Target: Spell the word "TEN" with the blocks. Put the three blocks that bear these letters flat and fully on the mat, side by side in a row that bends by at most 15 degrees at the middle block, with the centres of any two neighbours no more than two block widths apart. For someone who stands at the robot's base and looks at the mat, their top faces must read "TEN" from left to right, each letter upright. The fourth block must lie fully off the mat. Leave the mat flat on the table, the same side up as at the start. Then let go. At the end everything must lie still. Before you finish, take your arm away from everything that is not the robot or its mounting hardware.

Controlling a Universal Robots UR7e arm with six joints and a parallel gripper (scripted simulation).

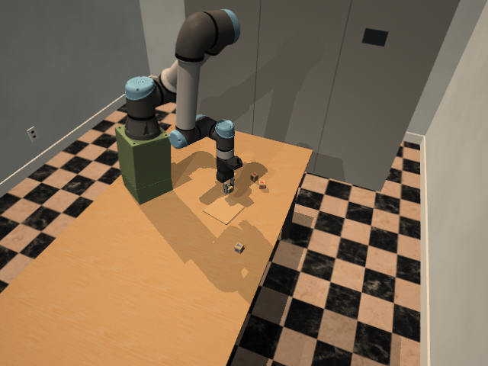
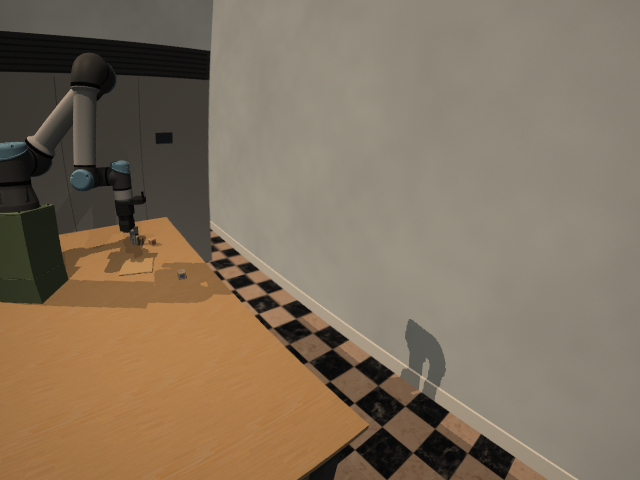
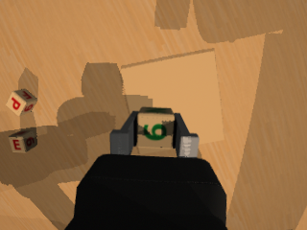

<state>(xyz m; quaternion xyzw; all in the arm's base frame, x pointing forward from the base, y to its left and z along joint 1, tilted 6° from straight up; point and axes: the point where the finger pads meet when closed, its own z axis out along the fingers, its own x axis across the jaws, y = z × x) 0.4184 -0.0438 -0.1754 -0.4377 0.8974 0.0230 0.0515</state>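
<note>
My hand is 12 cm above the mat, 2 cm to the left of it and 2 cm past it.
</note>
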